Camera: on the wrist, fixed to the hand. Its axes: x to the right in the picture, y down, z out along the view.
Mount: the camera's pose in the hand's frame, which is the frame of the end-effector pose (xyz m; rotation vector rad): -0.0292 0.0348 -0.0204 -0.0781 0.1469 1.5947
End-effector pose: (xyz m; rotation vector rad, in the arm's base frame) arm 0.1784 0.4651 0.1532 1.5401 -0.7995 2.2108
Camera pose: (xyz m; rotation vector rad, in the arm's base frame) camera 0.1543 0.4516 0.1118 -0.2996 1.5103 -1.7263
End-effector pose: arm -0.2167 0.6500 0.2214 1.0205 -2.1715 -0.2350
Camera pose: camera -0.2112 0.6973 0.2360 -0.8486 -2.1446 0.4810
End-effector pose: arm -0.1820 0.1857 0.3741 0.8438 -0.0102 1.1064
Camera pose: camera -0.2313 0.1814 0.3687 0.5825 -0.7004 2.6184
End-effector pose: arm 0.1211 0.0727 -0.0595 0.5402 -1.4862 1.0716
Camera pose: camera 0.1097 0.0996 -0.0998 -1.0019 -1.7046 2.1111
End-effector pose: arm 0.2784 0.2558 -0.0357 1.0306 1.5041 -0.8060
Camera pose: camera 0.3033 0.2826 -0.0019 1.7618 0.4138 0.4711
